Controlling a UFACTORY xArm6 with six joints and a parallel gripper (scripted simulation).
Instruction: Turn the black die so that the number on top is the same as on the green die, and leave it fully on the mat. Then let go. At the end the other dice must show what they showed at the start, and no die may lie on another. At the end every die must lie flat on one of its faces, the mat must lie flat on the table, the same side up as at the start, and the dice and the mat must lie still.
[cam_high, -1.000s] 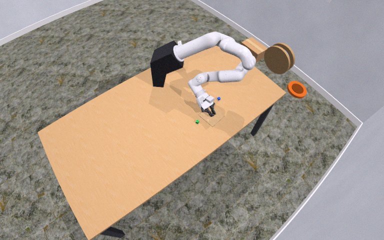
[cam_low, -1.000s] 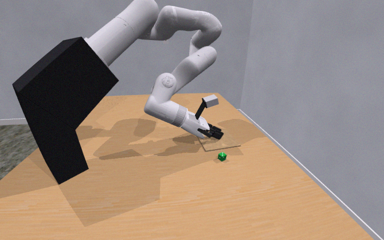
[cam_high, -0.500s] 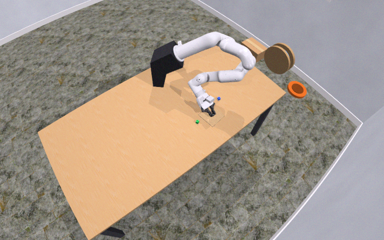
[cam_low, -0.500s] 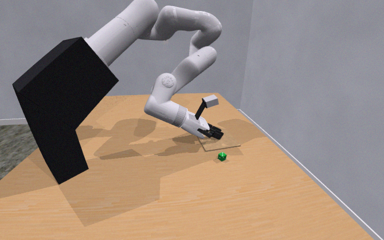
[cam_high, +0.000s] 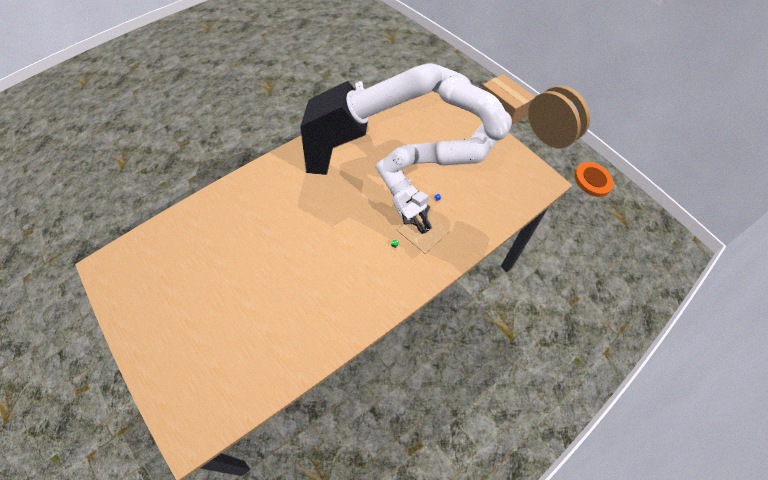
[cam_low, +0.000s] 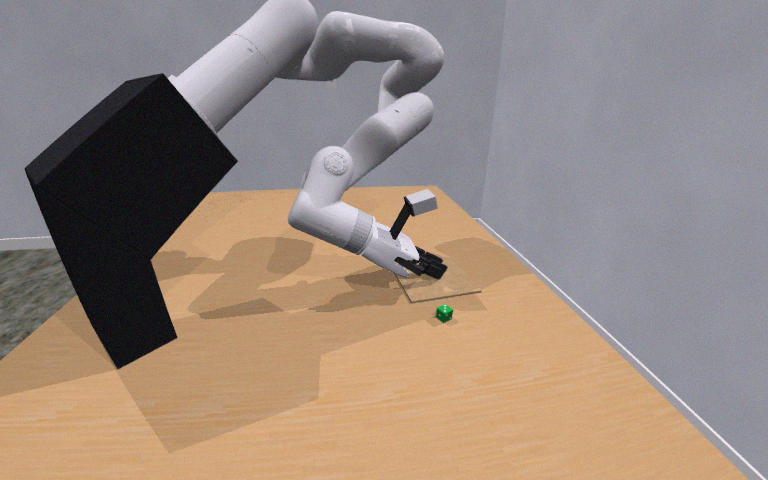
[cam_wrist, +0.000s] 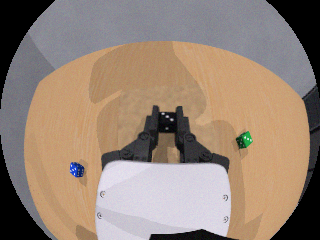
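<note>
Right now my hand is 10 mm short of the black die and 10 mm above it. From my hand the other things lie so: green die: 40 mm ahead, 120 mm to the right, 20 mm below; blue die: 130 mm behind, 100 mm to the left, 20 mm below; tan mat: 30 mm below.
</note>
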